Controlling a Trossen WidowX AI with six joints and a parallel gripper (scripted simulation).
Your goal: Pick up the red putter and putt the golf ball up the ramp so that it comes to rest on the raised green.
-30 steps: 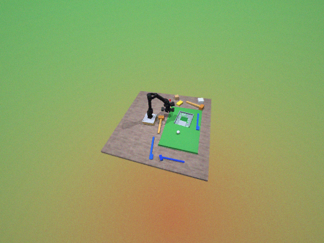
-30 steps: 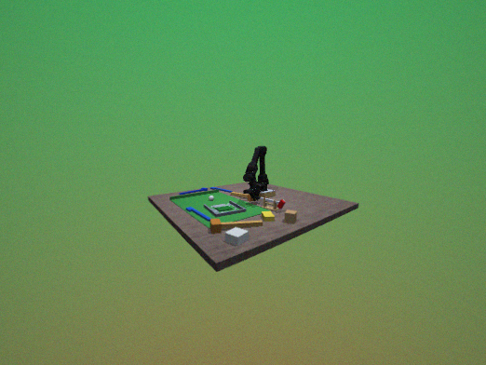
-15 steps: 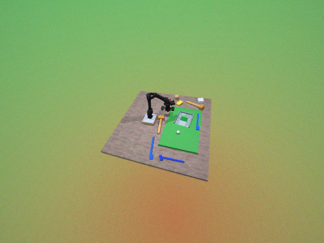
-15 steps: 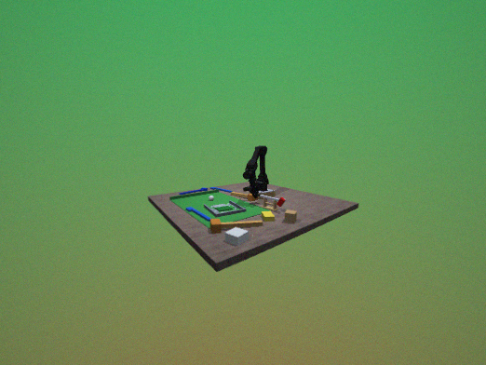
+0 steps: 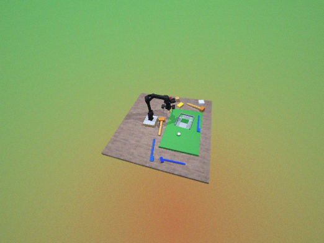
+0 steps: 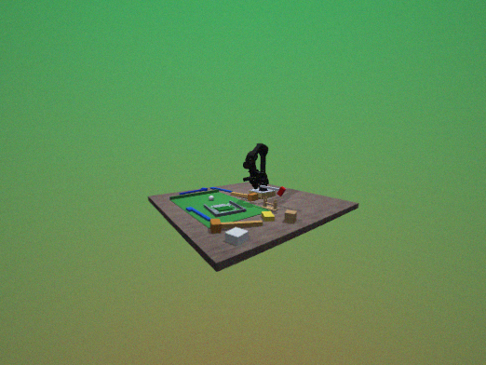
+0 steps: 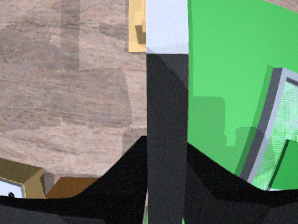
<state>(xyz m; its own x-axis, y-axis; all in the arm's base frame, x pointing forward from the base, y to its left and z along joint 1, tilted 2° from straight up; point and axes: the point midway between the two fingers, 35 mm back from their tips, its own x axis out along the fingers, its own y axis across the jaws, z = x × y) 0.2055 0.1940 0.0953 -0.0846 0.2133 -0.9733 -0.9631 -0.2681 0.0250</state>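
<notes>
The red putter is 110 mm to the left of my gripper tip, 40 mm behind it and 30 mm above it. Round my gripper tip: green mat: 280 mm ahead, 150 mm to the right, 120 mm below; then white golf ball: 280 mm to the right, 260 mm ahead, 100 mm below.
</notes>
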